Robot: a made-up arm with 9 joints. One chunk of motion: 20 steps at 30 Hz.
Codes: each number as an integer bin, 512 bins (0 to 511) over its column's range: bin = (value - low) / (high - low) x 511, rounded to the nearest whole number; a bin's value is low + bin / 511 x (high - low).
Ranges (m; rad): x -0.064..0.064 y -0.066..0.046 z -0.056..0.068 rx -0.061..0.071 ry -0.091..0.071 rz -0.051..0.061
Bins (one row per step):
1: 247 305 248 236 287 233
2: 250 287 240 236 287 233
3: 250 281 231 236 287 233
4: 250 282 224 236 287 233
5: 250 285 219 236 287 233
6: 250 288 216 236 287 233
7: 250 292 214 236 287 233
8: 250 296 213 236 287 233
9: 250 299 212 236 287 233
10: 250 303 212 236 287 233
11: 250 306 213 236 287 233
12: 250 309 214 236 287 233
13: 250 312 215 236 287 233
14: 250 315 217 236 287 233
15: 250 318 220 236 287 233
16: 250 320 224 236 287 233
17: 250 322 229 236 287 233
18: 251 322 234 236 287 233
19: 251 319 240 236 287 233
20: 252 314 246 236 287 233
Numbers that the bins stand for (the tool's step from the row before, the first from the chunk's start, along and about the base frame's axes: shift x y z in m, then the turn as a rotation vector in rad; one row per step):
1: -0.00213 0.00085 0.00418 -0.00004 -0.00001 0.00007
2: -0.00138 -0.00310 0.00224 -0.00004 -0.00001 0.00007
3: -0.00138 -0.00441 0.00005 -0.00004 -0.00001 0.00007
4: -0.00138 -0.00419 -0.00164 -0.00004 -0.00001 0.00007
5: -0.00138 -0.00353 -0.00286 -0.00004 -0.00001 0.00007
6: -0.00138 -0.00288 -0.00359 -0.00004 -0.00001 0.00007
7: -0.00138 -0.00200 -0.00407 -0.00004 -0.00001 0.00007
8: -0.00138 -0.00112 -0.00431 -0.00004 -0.00001 0.00007
9: -0.00138 -0.00047 -0.00456 -0.00004 -0.00001 0.00007
10: -0.00138 0.00041 -0.00456 -0.00004 -0.00001 0.00007
11: -0.00138 0.00107 -0.00431 -0.00004 -0.00001 0.00007
12: -0.00138 0.00173 -0.00407 -0.00004 -0.00001 0.00007
13: -0.00138 0.00238 -0.00383 -0.00004 -0.00001 0.00007
14: -0.00138 0.00304 -0.00334 -0.00004 -0.00001 0.00007
15: -0.00138 0.00370 -0.00261 -0.00004 -0.00001 0.00007
16: -0.00138 0.00414 -0.00164 -0.00004 -0.00001 0.00007
17: -0.00138 0.00458 -0.00043 -0.00004 -0.00001 0.00007
18: -0.00113 0.00458 0.00078 -0.00004 -0.00001 0.00007
19: -0.00113 0.00392 0.00224 -0.00004 -0.00001 0.00007
20: -0.00088 0.00282 0.00369 -0.00004 -0.00001 0.00007

